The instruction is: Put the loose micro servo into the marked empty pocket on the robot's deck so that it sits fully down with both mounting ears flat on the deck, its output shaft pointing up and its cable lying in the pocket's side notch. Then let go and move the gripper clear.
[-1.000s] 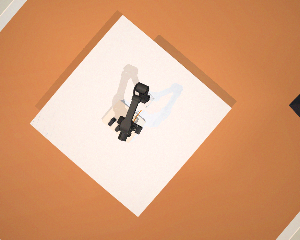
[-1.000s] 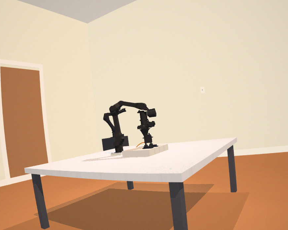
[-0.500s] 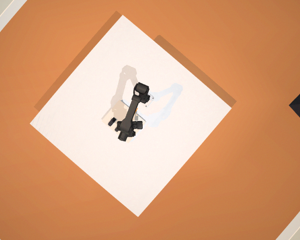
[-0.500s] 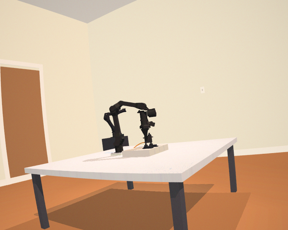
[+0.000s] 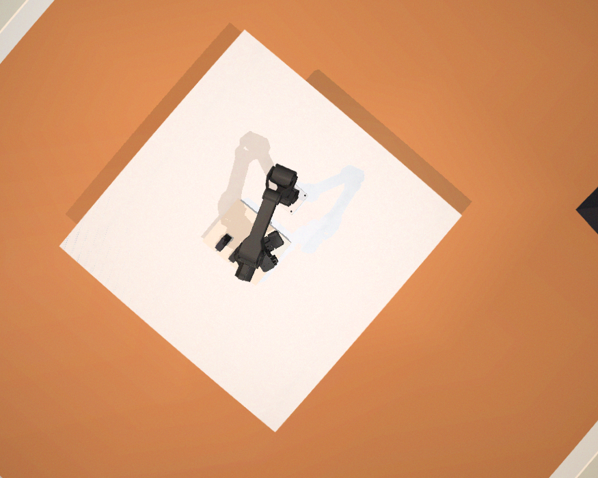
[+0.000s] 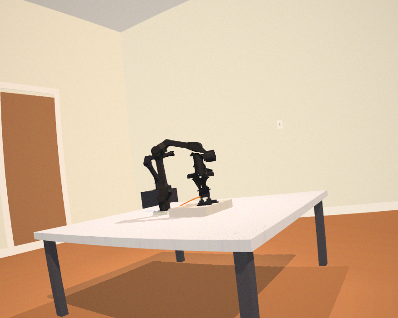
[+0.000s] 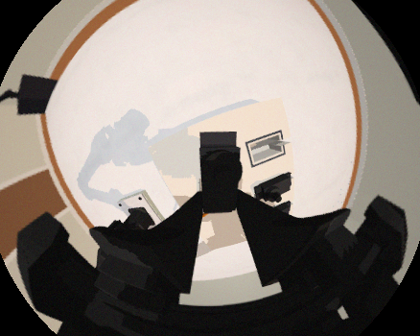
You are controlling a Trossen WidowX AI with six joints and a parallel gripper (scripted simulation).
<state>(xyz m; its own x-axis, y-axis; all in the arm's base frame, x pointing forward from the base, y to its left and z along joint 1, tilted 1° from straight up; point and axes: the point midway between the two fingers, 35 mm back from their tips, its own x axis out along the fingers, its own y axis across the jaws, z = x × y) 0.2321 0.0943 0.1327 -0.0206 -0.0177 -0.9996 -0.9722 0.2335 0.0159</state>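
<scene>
Now: the cream deck 10 cm below my gripper tip and 7 cm to the right of it.
</scene>
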